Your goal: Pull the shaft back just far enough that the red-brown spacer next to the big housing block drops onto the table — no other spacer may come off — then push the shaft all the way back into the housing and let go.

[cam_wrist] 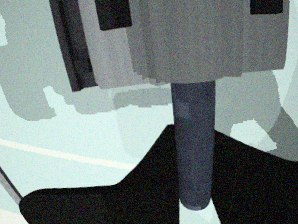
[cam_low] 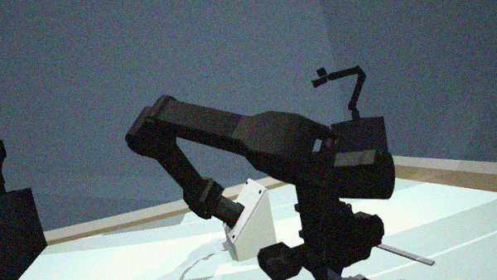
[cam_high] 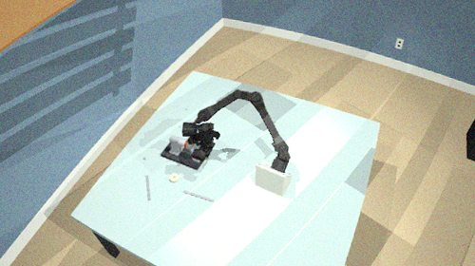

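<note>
Right now the shaft is 70 mm ahead of my gripper tip and 30 mm above it. Round my gripper tip: fixture: 150 mm ahead, 10 mm to the left; red-brown spacer: 120 mm ahead, 30 mm above; grey washer: 150 mm ahead, 110 mm to the right, 40 mm below.
</note>
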